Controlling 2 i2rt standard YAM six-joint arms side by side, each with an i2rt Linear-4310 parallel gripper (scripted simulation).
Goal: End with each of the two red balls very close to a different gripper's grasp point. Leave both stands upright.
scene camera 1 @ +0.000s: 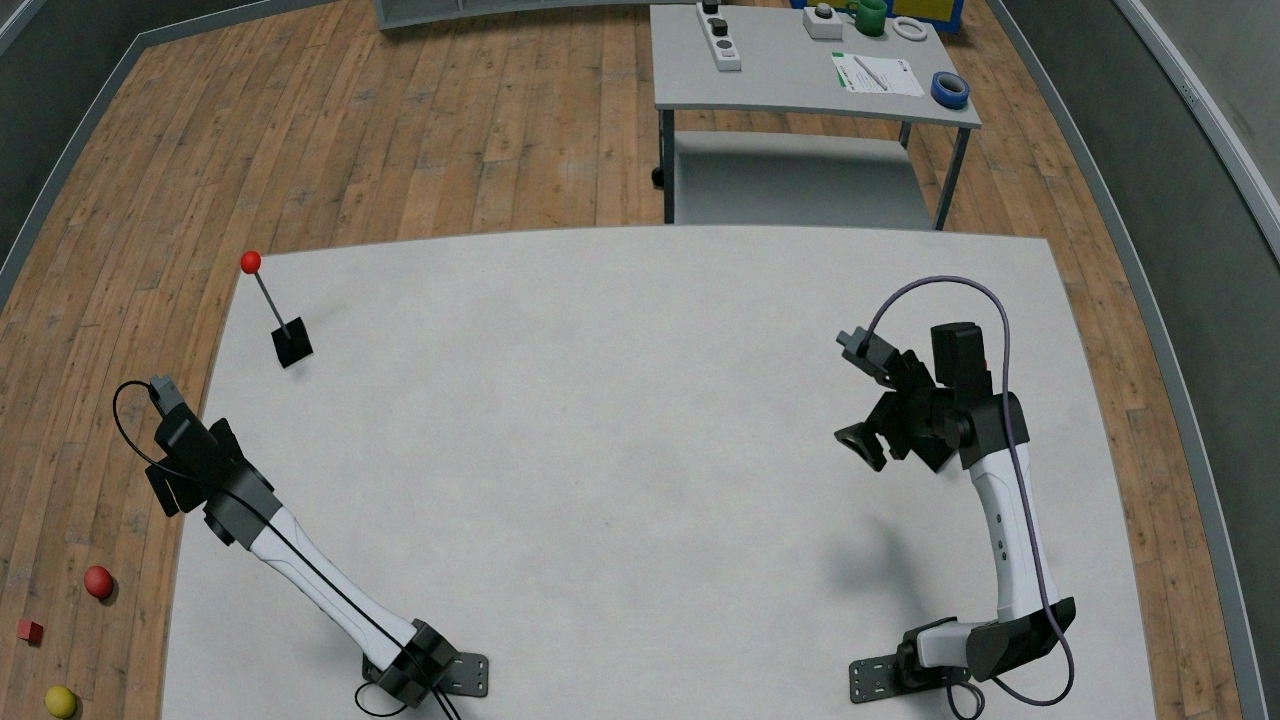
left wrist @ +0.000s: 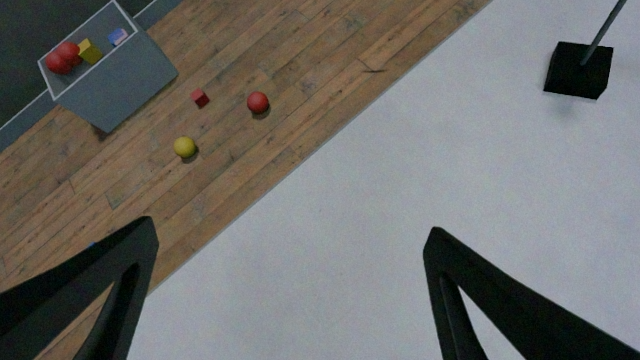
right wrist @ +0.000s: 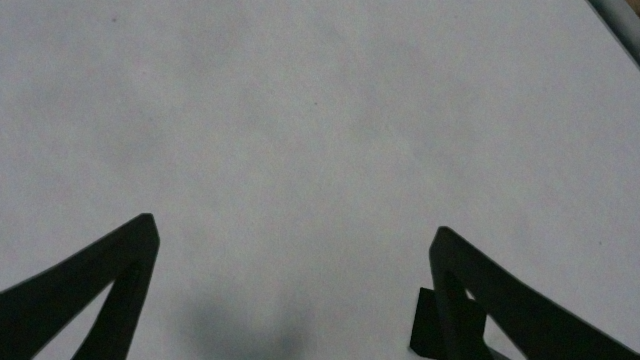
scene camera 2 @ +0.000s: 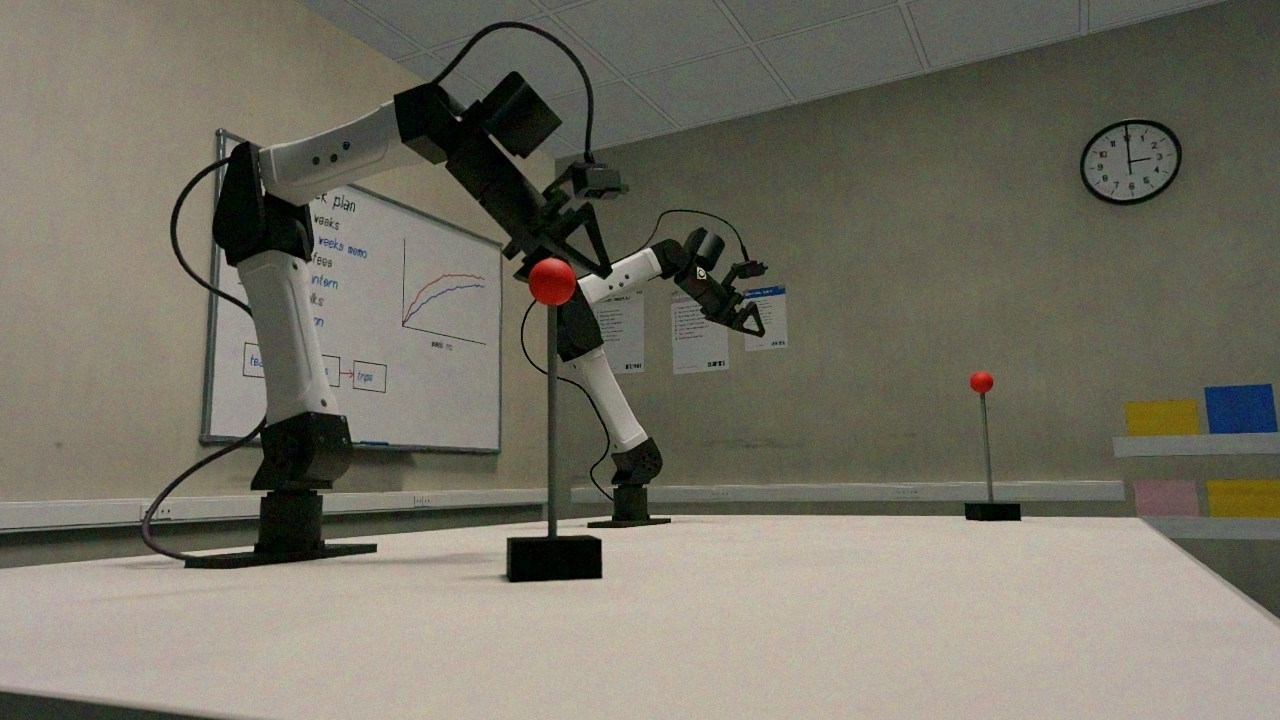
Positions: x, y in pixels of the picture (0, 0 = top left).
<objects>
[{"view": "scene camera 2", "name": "my left gripper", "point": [751, 330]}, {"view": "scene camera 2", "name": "my right gripper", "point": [593, 288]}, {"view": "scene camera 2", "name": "stand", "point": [1002, 511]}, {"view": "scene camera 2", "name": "stand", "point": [551, 282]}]
</objects>
